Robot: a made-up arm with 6 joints. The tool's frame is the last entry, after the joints.
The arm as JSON. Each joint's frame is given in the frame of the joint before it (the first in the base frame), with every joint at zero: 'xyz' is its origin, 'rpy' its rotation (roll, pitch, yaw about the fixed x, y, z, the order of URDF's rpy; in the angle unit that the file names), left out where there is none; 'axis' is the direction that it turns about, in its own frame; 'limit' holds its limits. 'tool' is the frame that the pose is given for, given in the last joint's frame.
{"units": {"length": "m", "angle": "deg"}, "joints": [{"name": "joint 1", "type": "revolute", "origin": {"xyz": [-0.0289, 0.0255, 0.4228], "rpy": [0.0, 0.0, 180.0]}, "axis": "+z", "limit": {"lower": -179.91, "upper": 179.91}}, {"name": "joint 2", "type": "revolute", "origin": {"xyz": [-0.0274, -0.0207, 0.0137], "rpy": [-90.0, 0.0, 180.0]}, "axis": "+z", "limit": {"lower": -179.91, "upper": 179.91}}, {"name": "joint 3", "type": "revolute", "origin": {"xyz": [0.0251, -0.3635, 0.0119], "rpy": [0.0, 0.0, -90.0]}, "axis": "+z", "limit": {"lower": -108.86, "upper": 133.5}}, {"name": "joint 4", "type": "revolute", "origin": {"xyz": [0.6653, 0.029, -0.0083], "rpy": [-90.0, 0.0, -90.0]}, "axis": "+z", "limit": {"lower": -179.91, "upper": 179.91}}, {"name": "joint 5", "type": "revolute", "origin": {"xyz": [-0.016, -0.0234, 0.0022], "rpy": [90.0, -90.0, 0.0]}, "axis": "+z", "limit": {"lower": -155.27, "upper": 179.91}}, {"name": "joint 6", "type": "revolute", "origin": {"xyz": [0.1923, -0.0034, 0.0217], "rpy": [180.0, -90.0, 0.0]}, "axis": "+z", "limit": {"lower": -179.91, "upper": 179.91}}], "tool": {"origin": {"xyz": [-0.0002, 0.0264, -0.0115], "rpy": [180.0, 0.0, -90.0]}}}
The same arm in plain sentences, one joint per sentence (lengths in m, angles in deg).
The arm has six revolute joints in a row. What follows holds with every joint at zero, and every direction is one of the base frame's. Joint 1 lies 0.0289 m along -x and 0.0255 m along +y and 0.4228 m along +z from the base frame's origin and turns about +z, from -179.91 to 179.91 deg. Joint 2 lies 0.0274 m along +x and 0.0207 m along +y and 0.0137 m along +z from joint 1 and turns about +y, from -179.91 to 179.91 deg. Joint 3 lies 0.0251 m along +x and 0.0119 m along +y and 0.3635 m along +z from joint 2 and turns about +y, from -108.86 to 133.5 deg. Joint 4 lies 0.029 m along +x and 0.0083 m along -y and 0.6653 m along +z from joint 3 and turns about +z, from -179.91 to 179.91 deg. Joint 5 lies 0.016 m along +x and 0.0234 m along +y and 0.0022 m along +z from joint 4 and turns about +y, from -155.27 to 179.91 deg. Joint 6 lies 0.0034 m along -x and 0.0217 m along +y and 0.1923 m along +z from joint 5 and turns about +z, from -179.91 to 179.91 deg. The tool frame, which is the frame that the pose is given for, lies 0.0264 m along -x and 0.0002 m along -y and 0.0115 m along -z from joint 6; its axes are the base frame's turned by roll 180, pitch 0 and yaw 0 deg (as in URDF: about the fixed x, then y, then z).
